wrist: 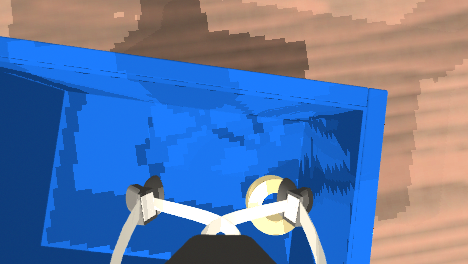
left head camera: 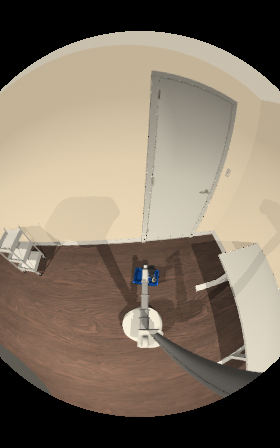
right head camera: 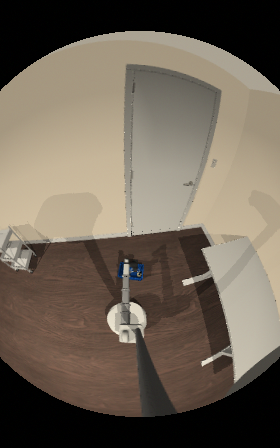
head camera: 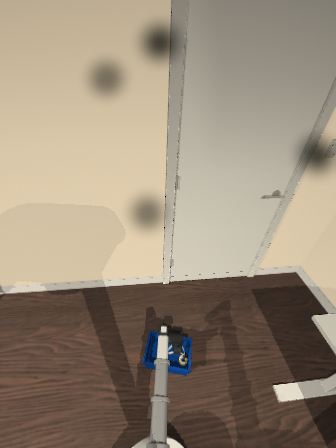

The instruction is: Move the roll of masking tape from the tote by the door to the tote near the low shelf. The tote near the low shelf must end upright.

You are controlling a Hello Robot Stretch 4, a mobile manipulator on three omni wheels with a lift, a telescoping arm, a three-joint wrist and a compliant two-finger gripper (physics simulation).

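Frame: origin at the robot's base, x back, y left, z down, level; centimetres.
Where they show: gripper, fingertip midpoint: (wrist: pixel 221 192) (left head camera: pixel 149 278) (right head camera: pixel 134 272) (head camera: pixel 175 356).
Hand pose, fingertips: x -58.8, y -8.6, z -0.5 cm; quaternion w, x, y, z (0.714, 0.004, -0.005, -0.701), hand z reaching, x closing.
After its pixels a point has its place.
The blue tote (head camera: pixel 181 370) @(y -12.1, x -48.5, z -9.2 cm) (left head camera: pixel 136 282) @(y 7.5, x -52.1, z -1.6 cm) (right head camera: pixel 121 276) @(y 7.0, x -50.7, z -9.0 cm) (wrist: pixel 376 150) @(y -18.9, x -63.4, z -9.3 cm) by the door stands upright on the floor. The cream roll of masking tape (head camera: pixel 183 364) @(y -14.3, x -54.5, z 0.2 cm) (wrist: pixel 275 226) @(y -14.1, x -55.3, z -0.3 cm) lies inside it, near the right wall in the wrist view. My gripper (head camera: pixel 176 350) @(y -8.6, x -58.8, z -0.5 cm) (wrist: pixel 221 192) @(y -8.6, x -58.8, z -0.5 cm) is open above the tote, with its fingers wide apart. In the wrist view the right fingertip overlaps the right part of the roll, and the left fingertip is over the tote's interior, well left of it. Nothing is between the fingertips' pads. The tote near the low shelf does not show in these views.
A closed grey door (head camera: pixel 220 125) @(y -24.9, x -123.6, z -131.8 cm) (left head camera: pixel 185 150) @(y -33.3, x -124.8, z -134.0 cm) (right head camera: pixel 170 150) @(y -40.6, x -125.9, z -125.7 cm) is in the wall beyond the tote. A white table (left head camera: pixel 257 305) @(y -99.9, x 4.8, z -69.2 cm) (right head camera: pixel 245 300) @(y -100.5, x 2.7, z -69.2 cm) stands on the right, its leg reaching over the floor. A white wheeled shelf rack (left head camera: pixel 10 239) @(y 181.2, x -54.7, z -63.5 cm) stands by the wall at far left.
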